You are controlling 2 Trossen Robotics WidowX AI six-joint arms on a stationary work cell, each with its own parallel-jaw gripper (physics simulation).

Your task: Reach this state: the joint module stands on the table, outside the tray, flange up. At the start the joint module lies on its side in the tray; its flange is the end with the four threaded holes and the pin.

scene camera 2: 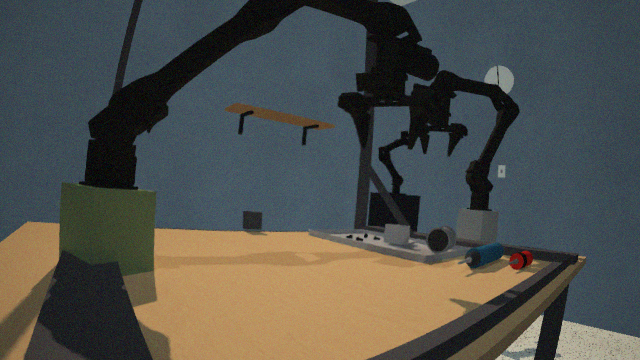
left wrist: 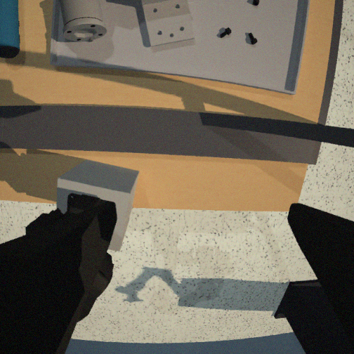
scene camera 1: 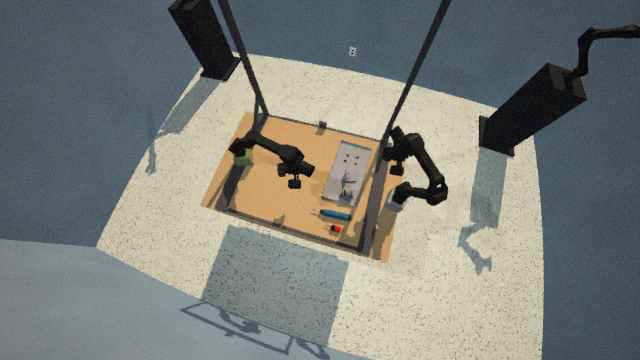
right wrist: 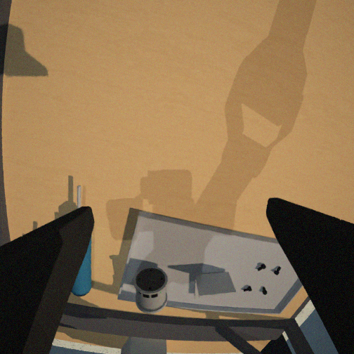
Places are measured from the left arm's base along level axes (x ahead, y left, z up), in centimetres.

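Where they show: left gripper, fingertip midpoint: (scene camera 2: pixel 436 155) (scene camera 1: pixel 393 162); right gripper, fingertip midpoint: (scene camera 2: pixel 385 148) (scene camera 1: pixel 297 176); left arm's base at its link origin: (scene camera 1: pixel 398 198); right arm's base at its link origin: (scene camera 2: pixel 108 187) (scene camera 1: pixel 240 152).
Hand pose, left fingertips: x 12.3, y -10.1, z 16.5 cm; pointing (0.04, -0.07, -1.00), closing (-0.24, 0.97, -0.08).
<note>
Each offset is from my left fingertips to the top centre of the thing. "*": to the spot under its first point.
The grey joint module {dx +15.5, dy +18.3, dz -20.8 cm} (scene camera 1: pixel 346 194) (scene camera 2: pixel 441 239) (left wrist: pixel 82 21) (right wrist: pixel 151 296) lies on its side in the tray {dx +21.4, dy +3.7, dz -25.9 cm} (scene camera 1: pixel 331 184) (left wrist: pixel 235 67) (right wrist: pixel 175 230), near one end. Its flange with holes shows in the left wrist view and faces the left arm's side. Its dark round end shows in scene camera 2 and the right wrist view. My left gripper (scene camera 2: pixel 438 153) (left wrist: pixel 203 211) is open and empty, high above the table's edge on the left arm's side, apart from the module. My right gripper (scene camera 2: pixel 387 146) (right wrist: pixel 181 210) is open and empty, high above the table beside the tray.
A grey block with holes (scene camera 2: pixel 396 234) (left wrist: pixel 170 24) (right wrist: pixel 215 284) and several small black screws (left wrist: pixel 225 33) (right wrist: pixel 260 266) lie in the tray. A blue tool {* dx +15.9, dy +33.4, dz -23.5 cm} (scene camera 1: pixel 336 215) (scene camera 2: pixel 487 255) and a red tool {dx +14.9, dy +40.5, dz -24.1 cm} (scene camera 1: pixel 336 229) (scene camera 2: pixel 521 260) lie beside it. A dark frame post (scene camera 2: pixel 364 190) rises behind.
</note>
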